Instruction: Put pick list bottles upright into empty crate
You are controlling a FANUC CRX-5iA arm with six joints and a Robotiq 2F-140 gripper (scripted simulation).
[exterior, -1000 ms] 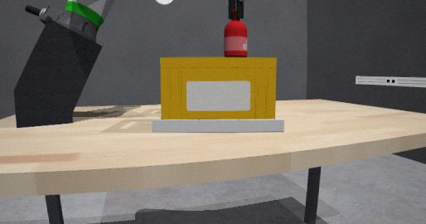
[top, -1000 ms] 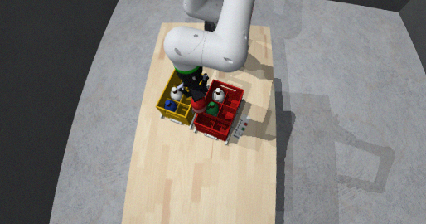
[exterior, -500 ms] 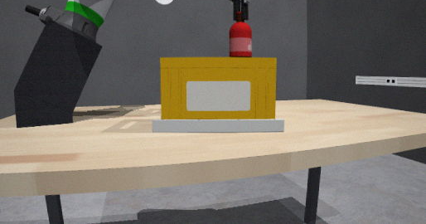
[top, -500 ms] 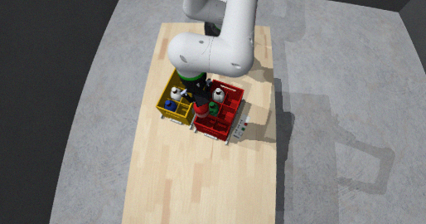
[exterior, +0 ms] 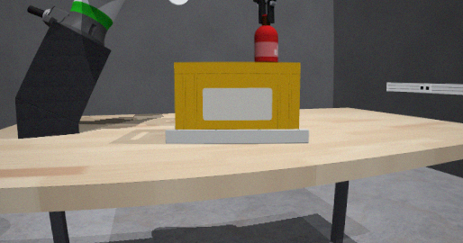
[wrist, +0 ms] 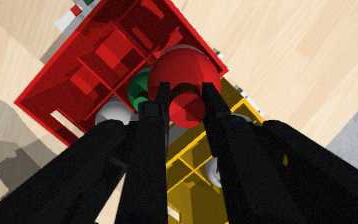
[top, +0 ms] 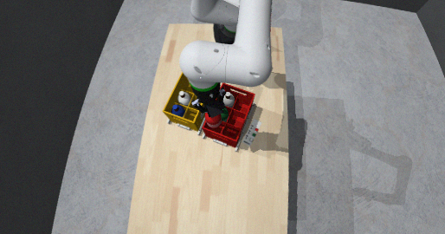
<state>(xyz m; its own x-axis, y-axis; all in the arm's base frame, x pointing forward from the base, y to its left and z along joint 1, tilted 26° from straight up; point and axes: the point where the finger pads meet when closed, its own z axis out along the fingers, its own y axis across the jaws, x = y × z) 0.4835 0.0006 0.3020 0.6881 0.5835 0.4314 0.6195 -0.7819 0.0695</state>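
Right now the red bottle is 80 mm below my hand. From my hand the other things lie so: red crate (80 mm behind, 50 mm to the left, 270 mm below); then green bottle (90 mm behind, 10 mm to the left, 260 mm below); then yellow crate (110 mm behind, 180 mm to the right, 270 mm below).
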